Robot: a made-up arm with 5 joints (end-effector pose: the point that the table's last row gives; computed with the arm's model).
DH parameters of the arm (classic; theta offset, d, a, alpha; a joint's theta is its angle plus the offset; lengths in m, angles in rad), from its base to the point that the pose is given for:
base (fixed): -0.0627 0 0.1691 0
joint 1: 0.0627 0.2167 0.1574 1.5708
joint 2: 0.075 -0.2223 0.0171 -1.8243
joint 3: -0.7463 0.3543 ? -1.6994
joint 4: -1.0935 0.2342 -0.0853 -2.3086
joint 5: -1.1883 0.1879 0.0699 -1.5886
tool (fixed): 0.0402 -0.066 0 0
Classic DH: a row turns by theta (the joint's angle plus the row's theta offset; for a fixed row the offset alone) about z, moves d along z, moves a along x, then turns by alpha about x.
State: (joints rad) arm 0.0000 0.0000 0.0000 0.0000 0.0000
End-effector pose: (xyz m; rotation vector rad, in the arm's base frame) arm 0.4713 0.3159 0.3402 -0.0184 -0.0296 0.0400
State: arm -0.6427 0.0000 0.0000 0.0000 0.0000
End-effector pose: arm 0.6066 0.0695 0.3402 -0.0272 -0.0226 -0.6027
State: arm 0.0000 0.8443 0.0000 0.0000 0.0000
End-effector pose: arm 0.3302 0.3159 0.4072 -0.0342 -0.8738 0.0299
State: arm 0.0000 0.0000 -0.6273 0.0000 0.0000
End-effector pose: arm 0.4861 0.2247 0.3650 0.0156 -0.1810 -0.5679
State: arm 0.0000 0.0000 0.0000 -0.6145 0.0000
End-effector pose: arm 0.5394 0.2916 0.4615 -0.4513 -0.4358 0.1986
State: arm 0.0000 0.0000 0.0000 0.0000 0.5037
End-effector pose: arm 0.4932 0.3159 0.3828 -0.0280 -0.5332 0.0345
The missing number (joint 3, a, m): -0.0713
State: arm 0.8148 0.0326 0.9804 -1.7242 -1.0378
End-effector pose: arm -0.0123 0.5004 0.5986 -0.7974 -1.0765 1.5118
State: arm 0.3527 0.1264 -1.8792 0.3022 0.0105
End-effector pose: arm 0.3355 0.1947 0.3680 0.6081 -0.4922 -1.4259
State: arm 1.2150 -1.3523 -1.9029 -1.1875 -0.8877
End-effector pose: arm 0.2205 0.4689 0.3834 -1.8609 0.0218 -0.5571
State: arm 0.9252 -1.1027 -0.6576 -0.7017 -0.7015
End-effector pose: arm 0.2982 0.4402 0.1983 -1.1915 0.8017 0.4375
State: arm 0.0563 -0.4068 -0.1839 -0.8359 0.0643
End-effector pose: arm 0.6384 0.2880 0.4130 -0.6040 -0.2577 0.2706
